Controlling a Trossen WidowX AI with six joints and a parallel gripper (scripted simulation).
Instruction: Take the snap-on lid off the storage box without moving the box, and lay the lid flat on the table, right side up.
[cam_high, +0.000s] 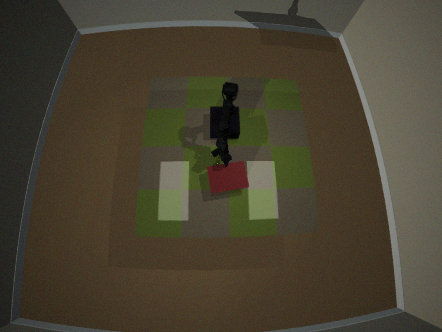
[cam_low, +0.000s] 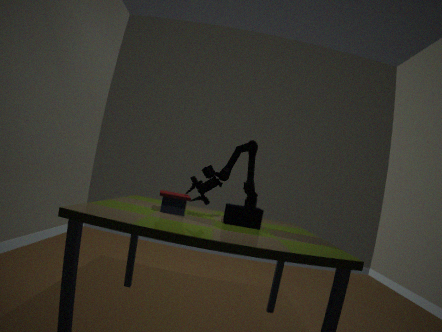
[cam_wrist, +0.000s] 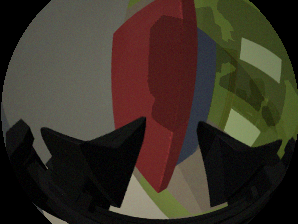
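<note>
Now: the red lid 7 cm ahead of my gripper tip and 2 cm to the left of it. Also, from my gripper tip: storage box (7 cm ahead, 5 cm below, 2 cm to the left).
</note>
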